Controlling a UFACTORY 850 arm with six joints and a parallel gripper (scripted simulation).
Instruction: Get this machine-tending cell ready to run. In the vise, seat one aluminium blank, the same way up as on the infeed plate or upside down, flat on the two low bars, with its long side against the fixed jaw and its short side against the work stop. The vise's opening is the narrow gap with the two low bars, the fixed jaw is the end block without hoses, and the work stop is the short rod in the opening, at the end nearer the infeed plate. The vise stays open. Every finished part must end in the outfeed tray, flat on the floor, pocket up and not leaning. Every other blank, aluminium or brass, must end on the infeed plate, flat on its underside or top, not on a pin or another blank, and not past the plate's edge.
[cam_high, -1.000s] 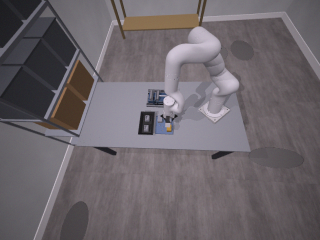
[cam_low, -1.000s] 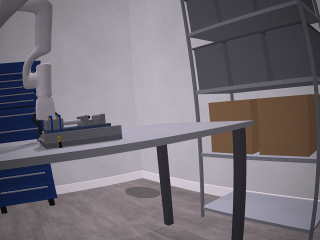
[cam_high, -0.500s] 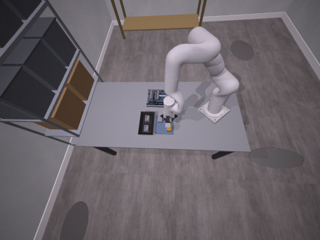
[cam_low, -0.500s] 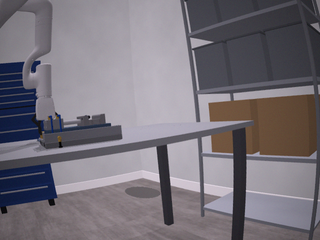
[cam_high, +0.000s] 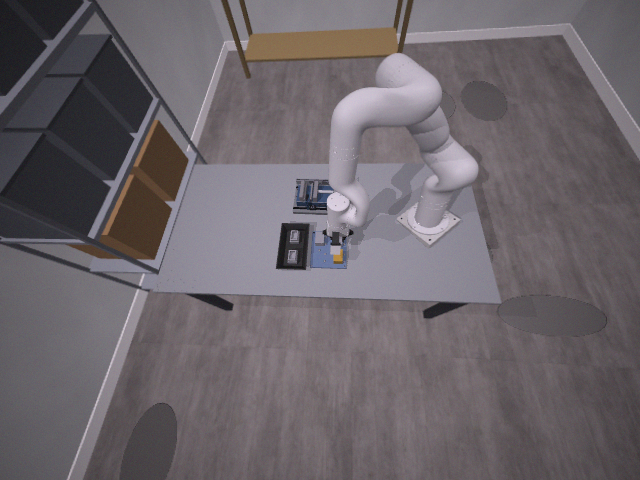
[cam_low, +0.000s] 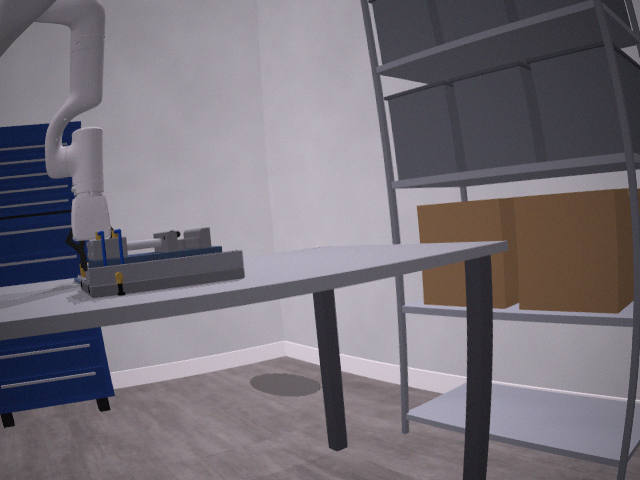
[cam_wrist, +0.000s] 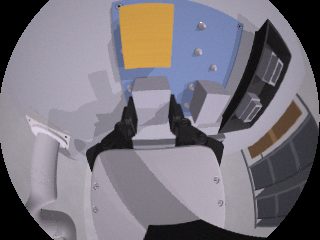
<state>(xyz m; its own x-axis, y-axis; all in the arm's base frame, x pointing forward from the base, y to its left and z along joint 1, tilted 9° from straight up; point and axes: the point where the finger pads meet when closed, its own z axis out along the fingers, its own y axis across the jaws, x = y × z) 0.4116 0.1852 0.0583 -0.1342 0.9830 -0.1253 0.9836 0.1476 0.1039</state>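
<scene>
My gripper is now 8 cm to the right of the brass blank, 2 cm above it and 1 cm past it.
</scene>
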